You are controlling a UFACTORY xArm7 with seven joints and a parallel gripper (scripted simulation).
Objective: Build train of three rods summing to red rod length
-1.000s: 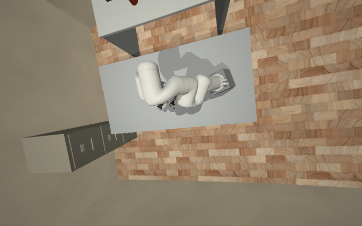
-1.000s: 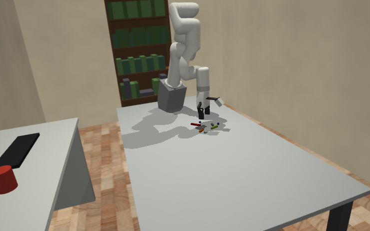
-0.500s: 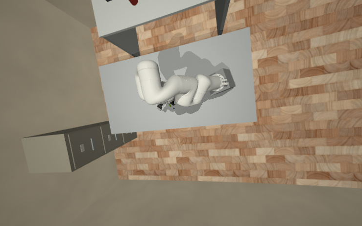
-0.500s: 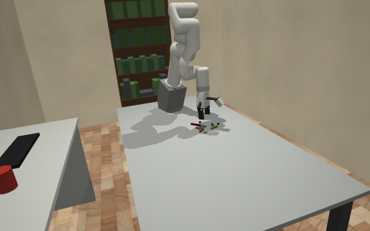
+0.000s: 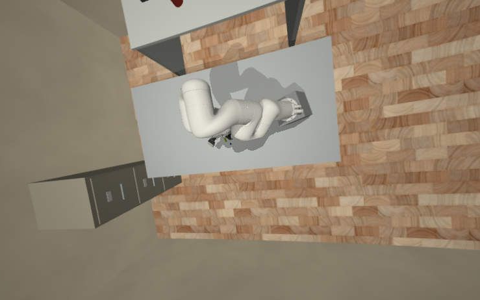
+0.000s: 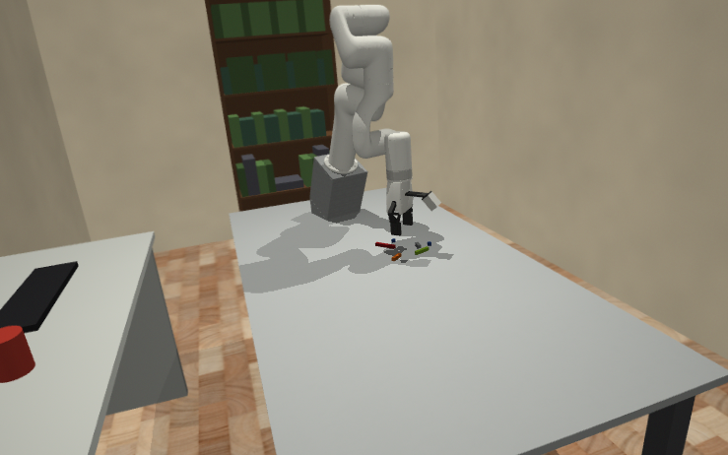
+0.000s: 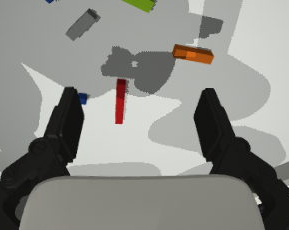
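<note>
My gripper is now 20 mm past the grey rod, 50 mm to the right of it and 80 mm above it. Round my hand: lime rod: 20 mm ahead, 50 mm to the left, 80 mm below; then orange rod: 40 mm ahead, 30 mm to the right, 80 mm below; then red rod: 60 mm behind, 40 mm to the right, 80 mm below.
</note>
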